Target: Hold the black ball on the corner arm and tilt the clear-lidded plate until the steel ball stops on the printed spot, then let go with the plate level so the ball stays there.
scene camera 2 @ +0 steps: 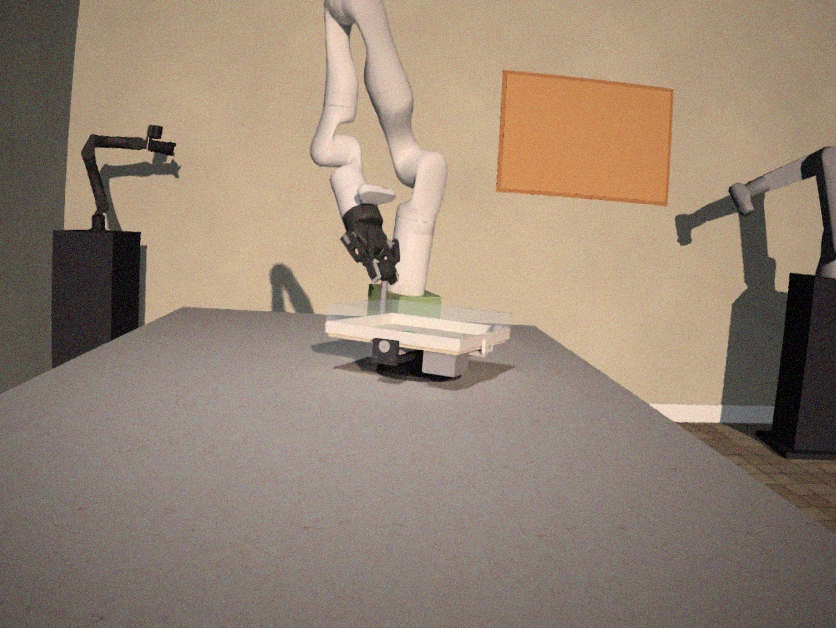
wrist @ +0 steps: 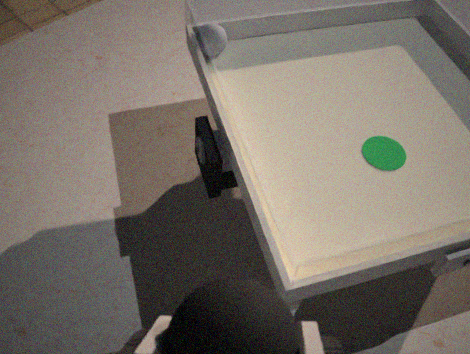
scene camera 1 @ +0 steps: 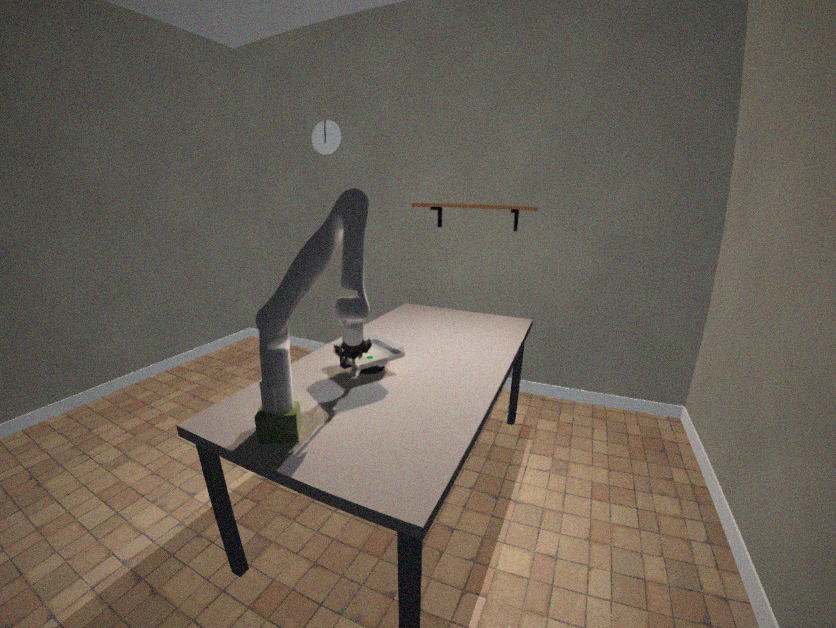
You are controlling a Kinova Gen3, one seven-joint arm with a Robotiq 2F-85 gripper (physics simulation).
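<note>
My gripper is shut on the black ball, which sits at the plate's near-left corner in the wrist view, above the corner arm. The clear-lidded plate has a pale floor and raised walls. The steel ball rests against the left wall in the far-left corner in the wrist view, well away from the green printed spot. The steel ball does not show in the scene views. The plate looks slightly tilted; its exact slope is hard to tell.
A black bracket and a grey block sit under the plate on the table. My arm's green base stands at the table's end. Other arms stand on dark pedestals beyond the table.
</note>
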